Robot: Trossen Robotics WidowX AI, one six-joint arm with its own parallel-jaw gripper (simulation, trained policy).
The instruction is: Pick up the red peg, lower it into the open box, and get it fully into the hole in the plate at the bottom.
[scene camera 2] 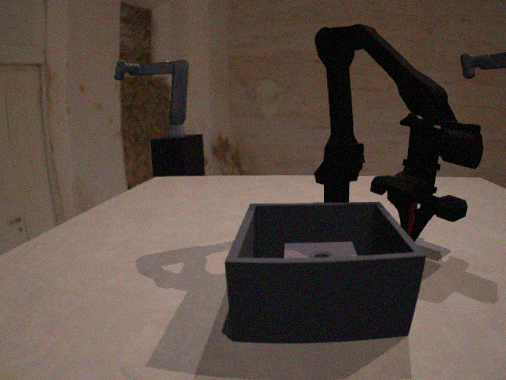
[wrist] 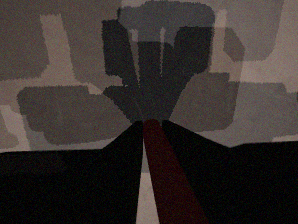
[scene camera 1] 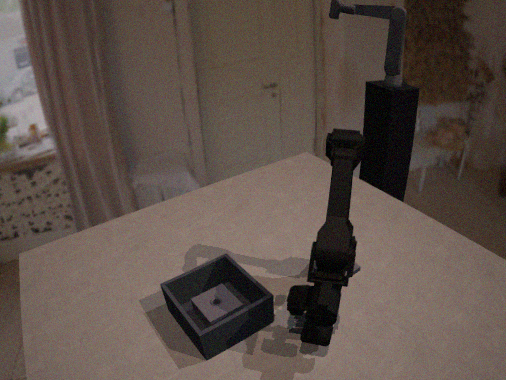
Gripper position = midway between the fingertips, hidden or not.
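A grey plate [scene camera 1: 214, 305], [scene camera 2: 333, 249] is there for me to see, though in the wrist view the plate is out of frame. I also see a dark blue box [scene camera 2: 272, 299], [scene camera 1: 258, 312]; the box, too, is out of frame in the wrist view. As for my gripper [scene camera 2: 408, 241], [wrist: 152, 126], [scene camera 1: 318, 326], I can see it as well.
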